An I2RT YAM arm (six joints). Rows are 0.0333 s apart.
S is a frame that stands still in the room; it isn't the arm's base.
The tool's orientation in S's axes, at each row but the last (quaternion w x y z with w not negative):
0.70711, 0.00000, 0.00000, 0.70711
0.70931, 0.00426, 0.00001, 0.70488
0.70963, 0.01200, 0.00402, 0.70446
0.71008, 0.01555, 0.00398, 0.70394
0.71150, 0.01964, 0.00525, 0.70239
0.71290, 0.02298, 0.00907, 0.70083
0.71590, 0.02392, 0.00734, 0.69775
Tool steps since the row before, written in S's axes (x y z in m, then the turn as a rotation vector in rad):
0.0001, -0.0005, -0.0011, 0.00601, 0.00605, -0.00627
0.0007, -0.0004, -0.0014, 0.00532, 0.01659, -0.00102
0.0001, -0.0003, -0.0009, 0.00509, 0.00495, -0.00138
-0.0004, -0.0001, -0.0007, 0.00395, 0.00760, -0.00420
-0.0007, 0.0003, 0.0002, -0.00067, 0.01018, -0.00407
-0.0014, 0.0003, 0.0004, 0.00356, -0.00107, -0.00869
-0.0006, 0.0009, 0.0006, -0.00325, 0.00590, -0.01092
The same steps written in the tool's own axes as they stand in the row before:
-0.0005, -0.0001, -0.0011, 0.00605, -0.00601, -0.00627
-0.0004, -0.0007, -0.0014, 0.01662, -0.00522, -0.00109
-0.0003, -0.0001, -0.0009, 0.00497, -0.00508, -0.00132
-0.0001, 0.0004, -0.0007, 0.00757, -0.00400, -0.00421
0.0003, 0.0007, 0.0002, 0.01009, 0.00065, -0.00430
0.0003, 0.0014, 0.0003, -0.00117, -0.00397, -0.00850
0.0009, 0.0006, 0.0006, 0.00556, 0.00291, -0.01119

